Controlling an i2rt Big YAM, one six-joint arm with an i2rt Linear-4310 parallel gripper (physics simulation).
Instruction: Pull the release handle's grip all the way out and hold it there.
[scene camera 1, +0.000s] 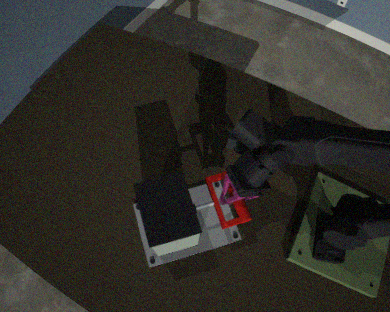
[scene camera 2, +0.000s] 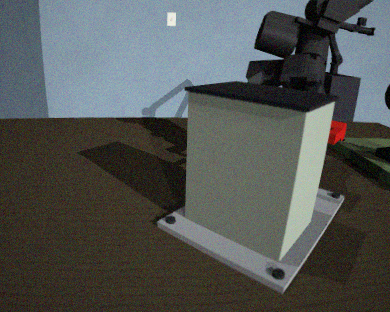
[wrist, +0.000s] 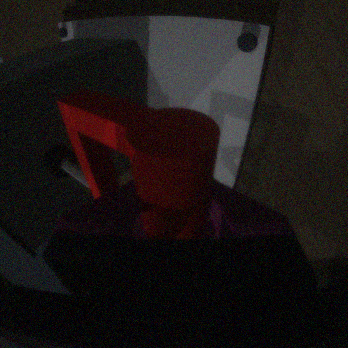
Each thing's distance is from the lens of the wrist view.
my gripper (wrist: 173, 174): 13 cm
grey base plate (wrist: 213, 65): 16 cm
